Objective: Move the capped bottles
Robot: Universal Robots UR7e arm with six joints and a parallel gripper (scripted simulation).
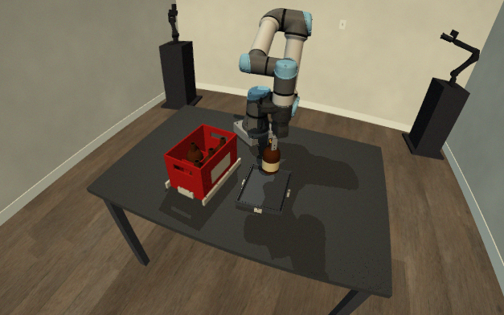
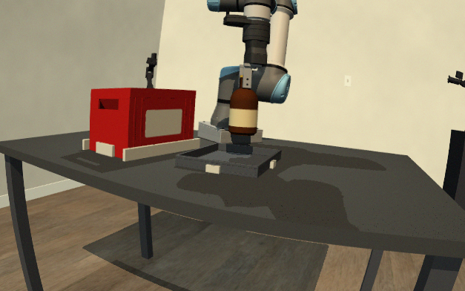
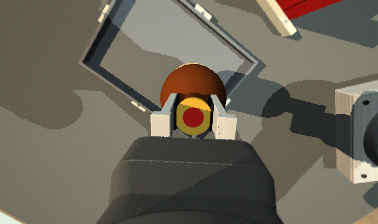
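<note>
The brown capped bottle is 6 cm below my hand. The rest, counted from my hand: dark tray: 6 cm ahead, 19 cm below; then red crate: 4 cm ahead, 29 cm to the right, 12 cm below.
</note>
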